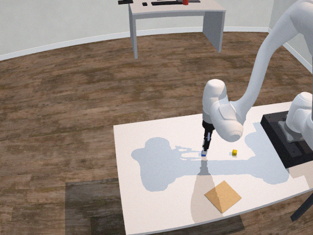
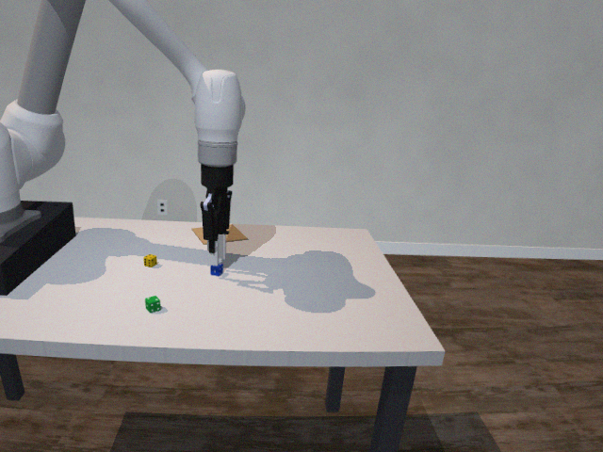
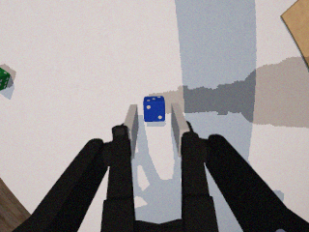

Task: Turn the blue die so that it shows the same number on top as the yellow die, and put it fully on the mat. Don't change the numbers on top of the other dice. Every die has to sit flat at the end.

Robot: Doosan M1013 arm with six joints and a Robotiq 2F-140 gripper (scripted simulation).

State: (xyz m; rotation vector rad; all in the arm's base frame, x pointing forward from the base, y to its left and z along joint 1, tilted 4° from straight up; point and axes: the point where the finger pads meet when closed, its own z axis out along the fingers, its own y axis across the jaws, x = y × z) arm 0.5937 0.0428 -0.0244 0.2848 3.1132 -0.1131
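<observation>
The blue die lies 50 mm below my hand. Also, from my hand: yellow die (180 mm behind, 50 mm below, 10 mm to the left); then tan mat (280 mm to the left, 60 mm below, 60 mm behind); then green die (200 mm to the right, 90 mm behind, 50 mm below).
</observation>
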